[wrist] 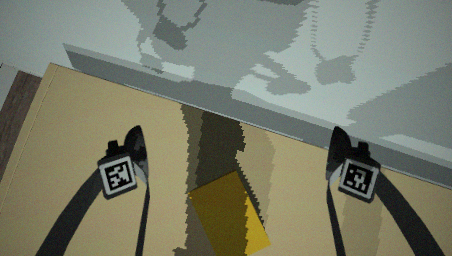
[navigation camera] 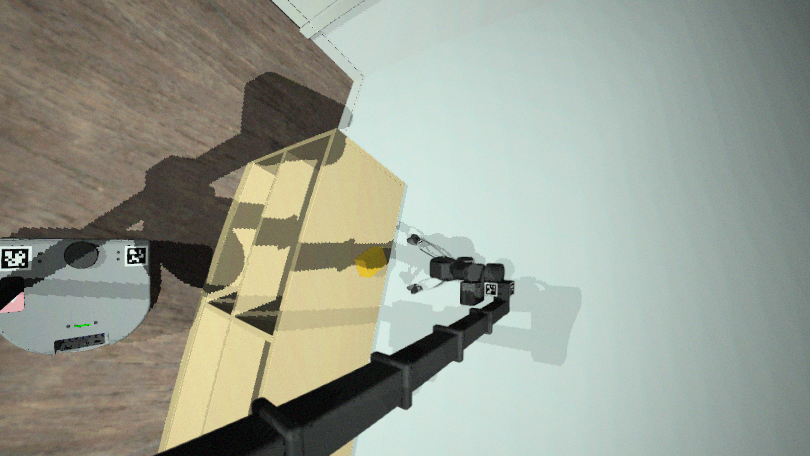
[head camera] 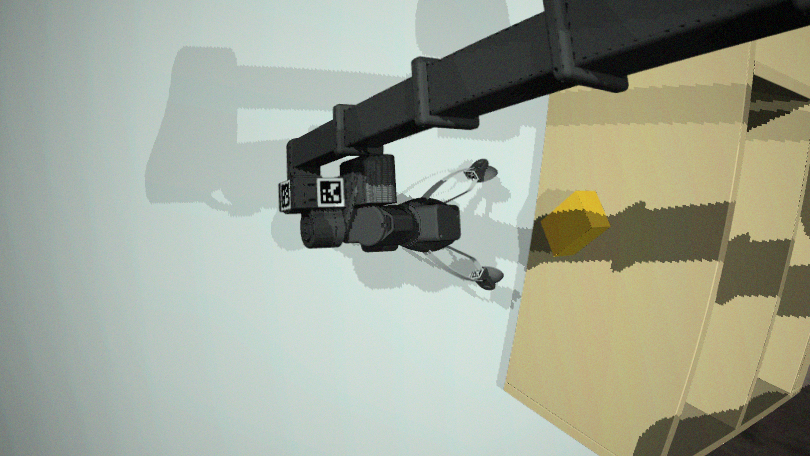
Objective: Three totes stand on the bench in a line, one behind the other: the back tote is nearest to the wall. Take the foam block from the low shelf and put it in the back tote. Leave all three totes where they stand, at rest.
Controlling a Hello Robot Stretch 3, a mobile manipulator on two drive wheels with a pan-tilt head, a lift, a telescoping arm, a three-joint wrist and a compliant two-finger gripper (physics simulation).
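Pixels of known places: gripper, fingertip midpoint: (wrist: pixel 236 145) (navigation camera: pixel 409 263) (head camera: pixel 493 224); robot's base at its link origin: (navigation camera: pixel 82 253).
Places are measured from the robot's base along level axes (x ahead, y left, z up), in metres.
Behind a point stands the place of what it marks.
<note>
The yellow foam block (head camera: pixel 572 223) {x -0.016, y -0.658, z 0.655 m} (navigation camera: pixel 371 261) {x -0.013, y -0.651, z 0.655 m} (wrist: pixel 227 215) {x -0.014, y -0.678, z 0.655 m} lies on the top face of the low wooden shelf unit (head camera: pixel 617 334) {x 0.151, y -0.613, z 0.610 m} (navigation camera: pixel 345 198) {x 0.178, y -0.582, z 0.610 m} (wrist: pixel 80 150) {x 0.200, y -0.750, z 0.610 m}, close to its wall-side edge and partly in shadow. My gripper (head camera: pixel 487 223) {x -0.022, y -0.751, z 0.730 m} (navigation camera: pixel 414 263) {x -0.022, y -0.751, z 0.730 m} (wrist: pixel 236 145) {x -0.022, y -0.751, z 0.730 m} is wide open and empty. It is apart from the block, to its left in the head view and to its right in the navigation view. In the wrist view the block shows low in the picture, with its far end between the two fingers' lines; its near end is cut off. The three totes do not show in these views.
The pale wall (head camera: pixel 141 339) {x 0.114, y -0.883, z 1.230 m} (navigation camera: pixel 680 169) {x 0.236, y -0.922, z 1.464 m} stands behind the shelf unit. My extended arm (head camera: pixel 487 84) {x -0.092, y -0.327, z 1.066 m} (navigation camera: pixel 340 407) {x -0.086, y -0.162, z 1.068 m} crosses above the unit. The unit's open compartments face the wooden floor (navigation camera: pixel 113 113) {x 0.469, y -0.053, z 0.000 m}. My base (navigation camera: pixel 73 294) {x -0.102, y 0.017, z 0.160 m} stands on that floor.
</note>
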